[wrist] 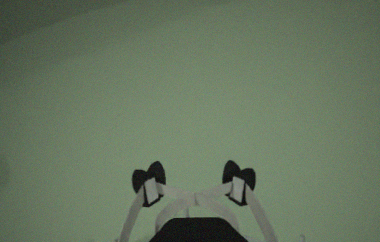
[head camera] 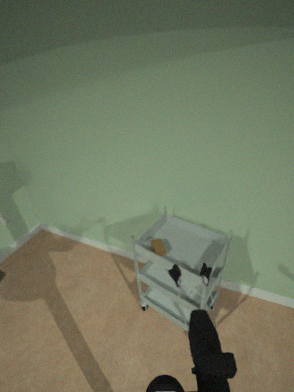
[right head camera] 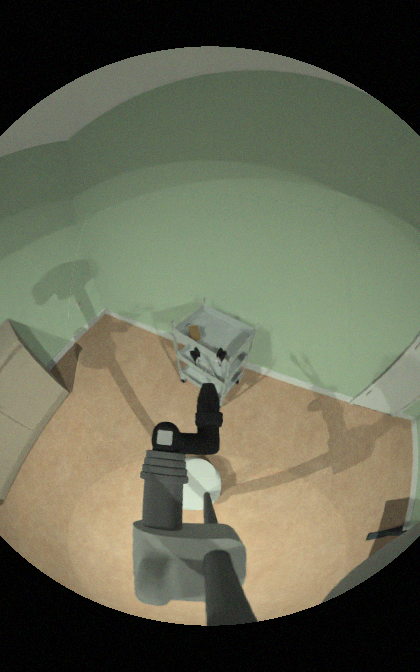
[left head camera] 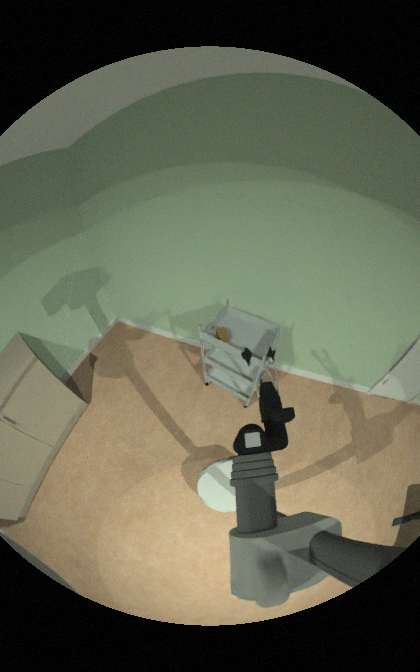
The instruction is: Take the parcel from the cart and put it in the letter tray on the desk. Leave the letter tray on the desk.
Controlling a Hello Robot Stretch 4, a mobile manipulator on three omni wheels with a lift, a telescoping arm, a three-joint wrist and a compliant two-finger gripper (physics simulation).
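Places are measured from the robot's base along level axes (x ahead, y left, z up), in centimetres.
Pixels of known places: gripper, fingertip midpoint: (wrist: 193,175) (head camera: 188,265).
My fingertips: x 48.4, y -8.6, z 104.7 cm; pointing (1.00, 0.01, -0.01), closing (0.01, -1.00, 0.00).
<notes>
Behind a point stands the place of what it marks.
The parcel (head camera: 158,247) @(y -0.2, x 90.1, z 68.5 cm) (left head camera: 222,334) (right head camera: 194,333) is a small brown box in the top tray of the grey three-tier cart (head camera: 165,306) @(y -3.2, x 87.7, z 10.5 cm) (left head camera: 227,388) (right head camera: 206,379), at the tray's left front side. My gripper (head camera: 190,274) @(y -8.6, x 48.4, z 104.7 cm) (left head camera: 259,355) (right head camera: 208,355) (wrist: 193,175) @(y -8.6, x 48.4, z 104.7 cm) is open and empty, its two black fingertips well apart. In the head view it shows over the cart's near side, to the right of the parcel and apart from it. The wrist view shows the green wall between the fingertips; the parcel does not show there. The desk and letter tray cannot be made out.
A green wall (head camera: 150,125) @(y 0.9, x 134.0, z 124.8 cm) stands close behind the cart. A beige cabinet (left head camera: 40,430) (right head camera: 27,400) is at the left. A white door (left head camera: 402,375) (right head camera: 395,380) is at the right. A dark bar (left head camera: 407,519) (right head camera: 385,533) shows low at the right edge.
</notes>
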